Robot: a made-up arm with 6 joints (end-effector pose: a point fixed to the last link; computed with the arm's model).
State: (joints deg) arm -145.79 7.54 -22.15 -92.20 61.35 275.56
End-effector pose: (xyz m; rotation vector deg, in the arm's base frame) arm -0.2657 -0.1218 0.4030 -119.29 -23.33 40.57
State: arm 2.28 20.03 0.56 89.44 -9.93 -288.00
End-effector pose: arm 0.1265 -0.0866 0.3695 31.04 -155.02 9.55
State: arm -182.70 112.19 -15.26 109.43 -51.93 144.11
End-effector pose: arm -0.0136 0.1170 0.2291 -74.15 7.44 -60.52
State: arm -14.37 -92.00 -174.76 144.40 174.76 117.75
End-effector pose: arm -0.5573 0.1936 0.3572 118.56 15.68 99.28
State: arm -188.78 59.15 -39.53 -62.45 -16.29 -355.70
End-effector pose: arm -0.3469 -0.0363 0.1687 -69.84 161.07 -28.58
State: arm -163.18 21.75 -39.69 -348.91 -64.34 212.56
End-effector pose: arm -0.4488 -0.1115 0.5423 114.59 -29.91 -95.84
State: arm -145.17 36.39 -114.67 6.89 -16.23 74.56
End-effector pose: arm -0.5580 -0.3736 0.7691 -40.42 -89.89 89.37
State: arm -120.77 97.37 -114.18 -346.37 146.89 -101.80
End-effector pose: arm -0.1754 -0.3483 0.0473 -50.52 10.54 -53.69
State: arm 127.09 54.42 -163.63 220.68 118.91 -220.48
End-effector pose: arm -0.2920 0.5177 0.8375 -40.81 56.25 -86.65
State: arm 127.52 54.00 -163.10 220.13 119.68 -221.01
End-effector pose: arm -0.2949 0.5130 0.8399 -40.62 56.66 -86.96
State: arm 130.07 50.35 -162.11 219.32 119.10 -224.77
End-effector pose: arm -0.3042 0.4815 0.8737 -42.83 56.59 -86.43
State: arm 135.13 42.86 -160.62 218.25 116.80 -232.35
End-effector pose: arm -0.3104 0.4145 0.9412 -48.02 55.54 -84.93
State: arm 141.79 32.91 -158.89 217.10 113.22 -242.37
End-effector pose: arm -0.2943 0.3231 1.0216 -55.13 53.04 -82.81
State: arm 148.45 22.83 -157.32 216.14 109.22 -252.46
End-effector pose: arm -0.2502 0.2343 1.0898 -62.23 49.40 -80.62
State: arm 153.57 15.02 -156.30 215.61 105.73 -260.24
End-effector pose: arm -0.1982 0.1726 1.1323 -67.50 45.71 -78.84
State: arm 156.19 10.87 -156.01 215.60 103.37 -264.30
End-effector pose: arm -0.1642 0.1437 1.1514 -70.07 43.28 -77.73
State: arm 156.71 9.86 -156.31 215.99 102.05 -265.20
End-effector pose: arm -0.1543 0.1373 1.1567 -70.48 42.23 -77.14
